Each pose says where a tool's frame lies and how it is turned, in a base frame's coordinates. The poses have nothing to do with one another.
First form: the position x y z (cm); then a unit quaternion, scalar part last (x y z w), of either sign.
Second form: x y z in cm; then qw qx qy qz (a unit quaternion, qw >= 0). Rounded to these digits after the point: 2 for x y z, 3 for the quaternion.
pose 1, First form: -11.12, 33.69, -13.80, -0.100, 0.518, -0.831, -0.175
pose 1, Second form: -11.12, 33.69, -13.80, 0.175, 0.100, -0.518, 0.831
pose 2, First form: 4.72, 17.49, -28.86, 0.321, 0.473, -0.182, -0.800
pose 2, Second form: 4.72, 17.49, -28.86, 0.800, -0.321, -0.473, 0.182
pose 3, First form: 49.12, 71.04, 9.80, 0.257, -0.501, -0.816, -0.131
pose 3, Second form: 49.12, 71.04, 9.80, 0.131, -0.257, 0.501, 0.816
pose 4, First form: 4.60, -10.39, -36.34, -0.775, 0.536, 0.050, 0.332
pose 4, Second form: 4.60, -10.39, -36.34, 0.332, -0.775, 0.536, 0.050
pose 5, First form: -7.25, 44.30, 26.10, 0.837, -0.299, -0.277, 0.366
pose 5, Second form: -7.25, 44.30, 26.10, 0.366, 0.837, -0.299, -0.277
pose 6, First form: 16.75, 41.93, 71.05, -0.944, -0.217, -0.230, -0.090
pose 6, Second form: 16.75, 41.93, 71.05, 0.090, 0.944, 0.217, 0.230
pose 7, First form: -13.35, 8.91, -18.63, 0.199, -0.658, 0.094, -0.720
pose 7, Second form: -13.35, 8.91, -18.63, 0.720, -0.199, 0.658, -0.094
